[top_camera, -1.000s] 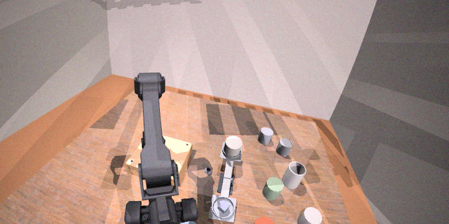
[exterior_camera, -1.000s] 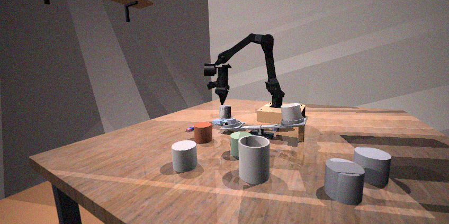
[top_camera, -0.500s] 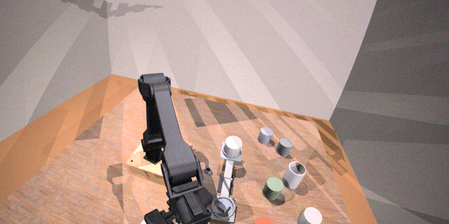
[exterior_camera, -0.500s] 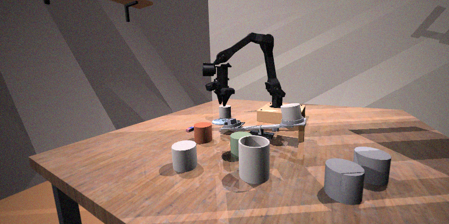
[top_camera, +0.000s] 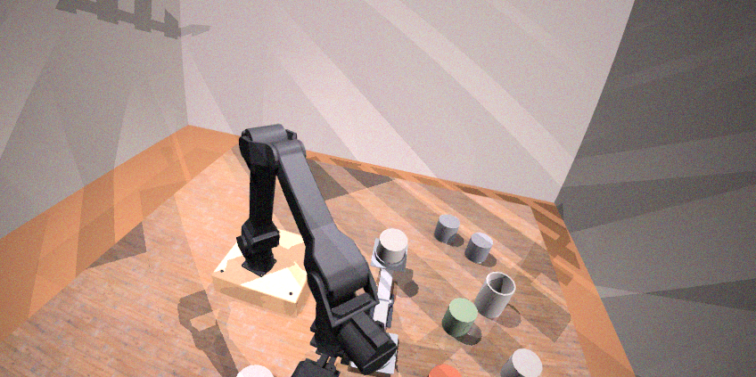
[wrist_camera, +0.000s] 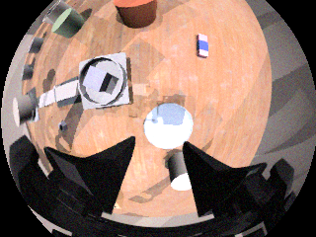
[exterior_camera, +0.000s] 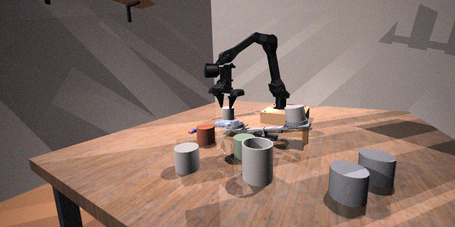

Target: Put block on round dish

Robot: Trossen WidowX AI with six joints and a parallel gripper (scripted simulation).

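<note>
The pale blue round dish is 90 mm below my gripper tip, 30 mm to the right of it and 20 mm behind it. Also, from my gripper tip: small balance: 230 mm to the left, 50 mm below, 30 mm ahead; then small nut: 260 mm to the left, 80 mm below, 70 mm behind; then orange cylinder: 210 mm ahead, 60 mm to the left, 50 mm below.
</note>
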